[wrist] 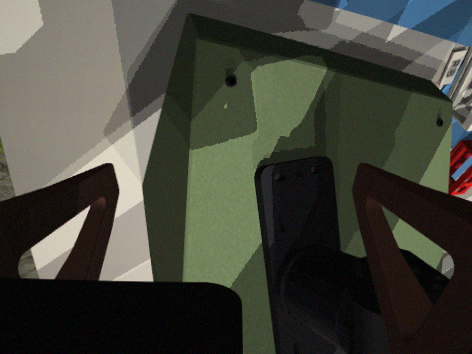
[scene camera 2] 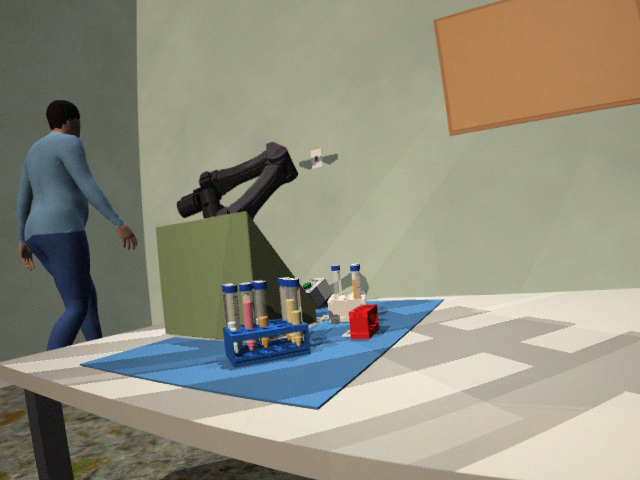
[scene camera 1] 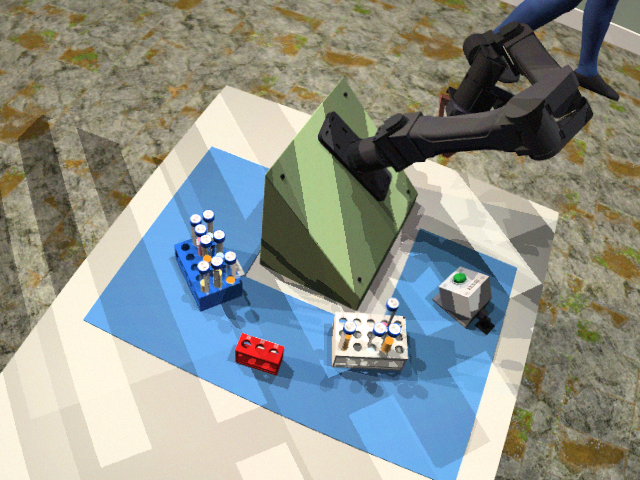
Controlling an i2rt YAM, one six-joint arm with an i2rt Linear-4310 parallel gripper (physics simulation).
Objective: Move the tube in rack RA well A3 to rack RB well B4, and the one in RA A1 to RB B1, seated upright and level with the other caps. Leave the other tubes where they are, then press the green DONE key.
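Frame: origin at the arm's base, x ahead, y left, z up, level; millimetres.
Seen in the pictures: gripper, between the fingertips: (wrist: 235, 176); arm's base, origin of its link: (wrist: 303, 277) (scene camera 2: 214, 259) (scene camera 1: 355, 158).
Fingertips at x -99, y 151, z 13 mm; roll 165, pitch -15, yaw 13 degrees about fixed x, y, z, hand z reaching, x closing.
Note:
Pixels of each thing's top centre, then the offset from my fingertips to it. "pt": a spot on its surface instead. Level surfaces: height alone.
- blue rack, centre of its top: (scene camera 2: 264, 325) (scene camera 1: 207, 262) dy -346, dx +354, dz -131 mm
- white rack, centre of its top: (scene camera 1: 371, 335) (scene camera 2: 347, 296) dy -18, dx +385, dz -131 mm
- RB label, a spot on its surface: (wrist: 455, 67) pt dy -33, dx +333, dz -179 mm
- green key, centre of its top: (scene camera 1: 461, 276) (scene camera 2: 307, 282) dy +111, dx +215, dz -106 mm
- grey box, centre of its top: (scene camera 1: 472, 280) (scene camera 2: 312, 278) dy +131, dx +225, dz -97 mm
- red rack, centre of its top: (scene camera 1: 259, 348) (scene camera 2: 363, 308) dy -192, dx +481, dz -131 mm
- blue mat, height of its surface: dz -181 mm
My gripper (wrist: 235, 176) is open with nothing between its fingers, high above the arm's green mount and away from both racks. In scene camera 1 it is mostly hidden behind the arm. A blue rack (scene camera 1: 221, 298) (scene camera 2: 268, 356), probably RA, holds several blue-capped tubes; its well labels cannot be read. A white rack (scene camera 1: 369, 361) (scene camera 2: 338, 311) holds several capped tubes, one standing higher at its back right. An RB label (wrist: 455, 67) shows beside it in the wrist view. The green key (scene camera 1: 459, 277) (scene camera 2: 307, 285) tops a grey box (scene camera 1: 467, 298) (scene camera 2: 318, 292).
The green wedge mount (scene camera 1: 315, 217) (scene camera 2: 201, 273) (wrist: 220, 200) stands between the racks, behind them. A red rack (scene camera 1: 259, 354) (scene camera 2: 363, 321) (wrist: 462, 167) with three holes sits between them on the blue mat (scene camera 1: 170, 320) (scene camera 2: 289, 387). A person (scene camera 2: 56, 186) stands behind the table.

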